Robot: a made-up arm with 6 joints.
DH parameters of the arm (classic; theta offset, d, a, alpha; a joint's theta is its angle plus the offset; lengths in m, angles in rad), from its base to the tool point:
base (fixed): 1.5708 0.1 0 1.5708
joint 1: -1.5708 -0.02 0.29 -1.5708
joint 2: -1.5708 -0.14 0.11 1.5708
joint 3: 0 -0.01 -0.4 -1.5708
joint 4: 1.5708 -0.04 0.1 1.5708
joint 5: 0 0.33 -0.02 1.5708
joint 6: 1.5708 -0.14 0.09 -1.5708
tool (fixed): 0 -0.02 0 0
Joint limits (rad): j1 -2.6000..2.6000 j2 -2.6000..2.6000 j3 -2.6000..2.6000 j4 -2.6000..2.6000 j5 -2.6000..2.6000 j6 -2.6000..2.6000
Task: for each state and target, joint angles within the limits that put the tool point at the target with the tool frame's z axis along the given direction. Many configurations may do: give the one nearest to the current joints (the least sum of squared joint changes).
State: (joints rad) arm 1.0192 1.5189 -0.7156 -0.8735 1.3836 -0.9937
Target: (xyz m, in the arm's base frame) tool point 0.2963 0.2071 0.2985 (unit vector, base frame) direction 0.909 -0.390 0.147
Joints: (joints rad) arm 1.1797 1.5551 -0.8360 -1.7695 1.3330 -1.2494
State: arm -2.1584 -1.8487 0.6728 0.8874 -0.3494 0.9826
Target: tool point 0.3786 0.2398 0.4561 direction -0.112 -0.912 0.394
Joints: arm -2.2423 -2.4174 1.1269 1.0668 -1.0130 0.7694
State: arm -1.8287 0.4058 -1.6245 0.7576 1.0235 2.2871
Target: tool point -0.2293 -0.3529 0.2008 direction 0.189 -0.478 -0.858
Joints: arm -2.0389 1.2762 -1.0620 1.1057 0.7104 2.6000
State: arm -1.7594 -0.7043 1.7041 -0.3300 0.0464 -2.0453
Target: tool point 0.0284 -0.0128 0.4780 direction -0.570 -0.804 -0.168
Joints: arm -2.1562 -0.3051 1.6223 -0.2342 0.9288 -2.6000
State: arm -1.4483 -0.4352 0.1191 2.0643 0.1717 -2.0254
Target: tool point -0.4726 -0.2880 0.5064 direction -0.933 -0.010 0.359
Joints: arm -1.7771 0.3711 0.5616 1.7567 0.1859 -2.5295
